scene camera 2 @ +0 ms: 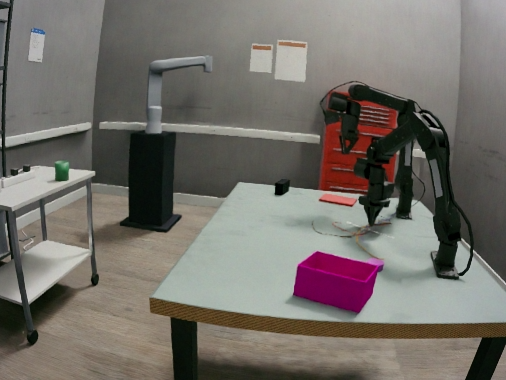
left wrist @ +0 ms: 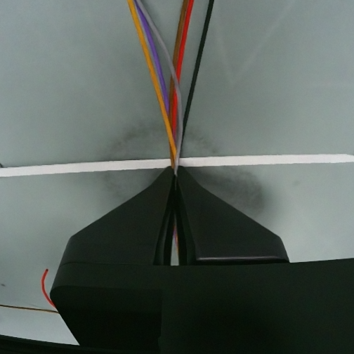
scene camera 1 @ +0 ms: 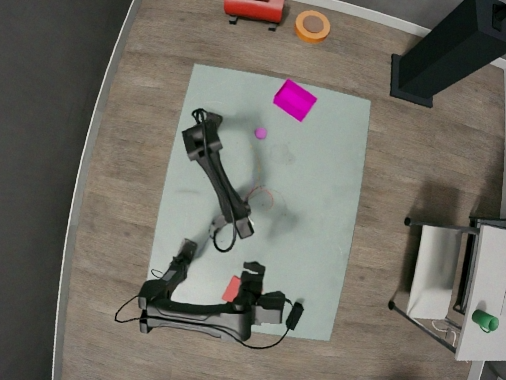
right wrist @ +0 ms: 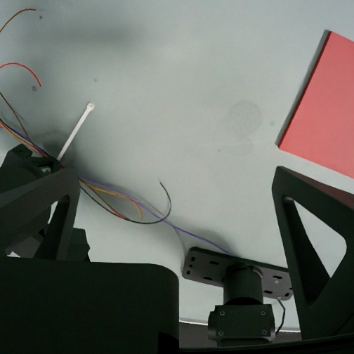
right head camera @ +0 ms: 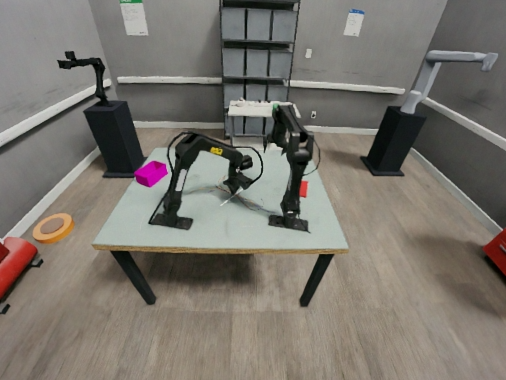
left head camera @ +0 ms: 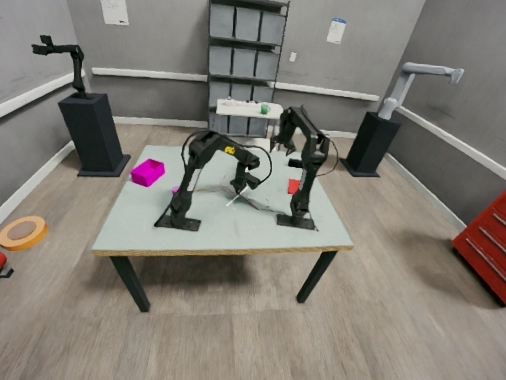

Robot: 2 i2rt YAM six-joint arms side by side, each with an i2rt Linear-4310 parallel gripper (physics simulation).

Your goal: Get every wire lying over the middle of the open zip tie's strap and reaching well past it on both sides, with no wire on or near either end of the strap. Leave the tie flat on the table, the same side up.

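Pixels of known places: left gripper, fingertip midpoint: (scene camera 2: 370, 226) (right head camera: 233, 194) (left head camera: 237, 194); right gripper, fingertip midpoint: (scene camera 2: 344, 154) (scene camera 1: 253, 274) (right head camera: 272, 154) (left head camera: 277, 154); left arm's base, link origin: (scene camera 2: 443, 265) (right head camera: 172, 222) (left head camera: 179, 223); right arm's base, link origin: (scene camera 2: 403, 212) (scene camera 1: 183, 261) (right head camera: 288, 223) (left head camera: 295, 222).
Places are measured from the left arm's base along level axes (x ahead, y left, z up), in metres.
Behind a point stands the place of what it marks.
Observation:
The white zip tie (left wrist: 100, 166) (right wrist: 75, 131) (scene camera 2: 382, 232) {x 0.205, y -0.224, z 0.001 m} lies straight on the table; its head shows in the right wrist view, away from the wires. Both strap ends run out of the left wrist view. My left gripper (left wrist: 174, 177) (scene camera 2: 371, 225) {x 0.251, y -0.253, z 0.016 m} is shut on the bundle of wires low at the strap's middle. The wires, orange (left wrist: 156, 75), purple, grey, brown, red and black (left wrist: 198, 65), cross the strap there and fan out on both sides. Their loose ends curve on the table in the right wrist view. My right gripper (right wrist: 175, 176) (scene camera 2: 346, 150) {x 0.388, y -0.444, z 0.225 m} is open, empty and high above the table.
A magenta bin (scene camera 1: 295, 101) {x 0.321, y 0.299, z 0.002 m} (scene camera 2: 332, 285) {x 0.320, y 0.335, z 0.049 m} and a small purple disc (scene camera 1: 260, 133) {x 0.225, y 0.083, z 0.019 m} stand near one end of the table. A red pad (right wrist: 325, 105) (scene camera 2: 338, 200) {x 0.405, y -0.586, z 0.010 m} lies under my right gripper. A black block (scene camera 2: 282, 187) {x 0.649, y -0.570, z 0.035 m} stands at the far edge. Purple and grey wires reach the right arm's base plate (right wrist: 205, 270).

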